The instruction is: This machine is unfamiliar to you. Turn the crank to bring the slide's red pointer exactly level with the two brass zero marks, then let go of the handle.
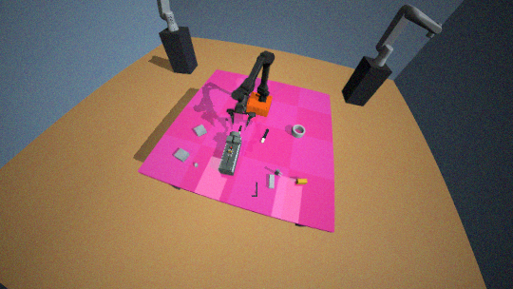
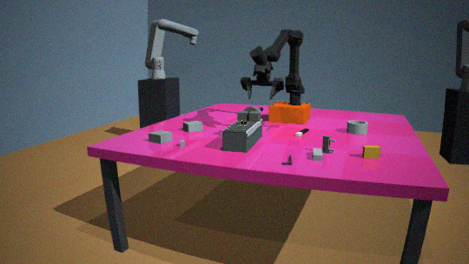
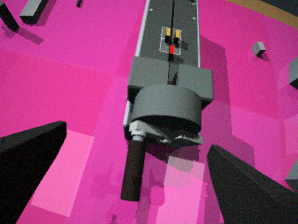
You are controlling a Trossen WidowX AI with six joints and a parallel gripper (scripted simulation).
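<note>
Now: the dark crank handle 5 cm below my gripper tip and 2 cm behind it. Also, from my gripper tip: small cube 27 cm ahead, 24 cm to the right, 14 cm below; then black-and-white stick 18 cm to the left, 15 cm below, 5 cm behind; then red pointer 14 cm ahead, 7 cm below, 3 cm to the right.
</note>
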